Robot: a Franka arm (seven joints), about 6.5 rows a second.
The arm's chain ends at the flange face. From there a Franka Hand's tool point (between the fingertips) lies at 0.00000 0.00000 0.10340 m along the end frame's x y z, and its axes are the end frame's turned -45 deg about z.
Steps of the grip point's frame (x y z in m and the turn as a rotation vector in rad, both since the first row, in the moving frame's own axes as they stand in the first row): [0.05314, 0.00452, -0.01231, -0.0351, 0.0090, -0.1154]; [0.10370, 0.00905, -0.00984, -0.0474, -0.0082, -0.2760]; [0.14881, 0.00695, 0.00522, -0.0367, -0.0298, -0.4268]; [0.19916, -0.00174, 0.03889, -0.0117, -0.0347, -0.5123]
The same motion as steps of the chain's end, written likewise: [0.03745, -0.03610, -0.01224, -0.0185, 0.0312, -0.1154]; [0.07634, -0.07055, -0.00972, -0.0393, 0.0277, -0.2760]; [0.10863, -0.10492, 0.00533, -0.0470, 0.0049, -0.4268]; [0.14036, -0.14572, 0.03896, -0.0328, -0.0163, -0.5123]
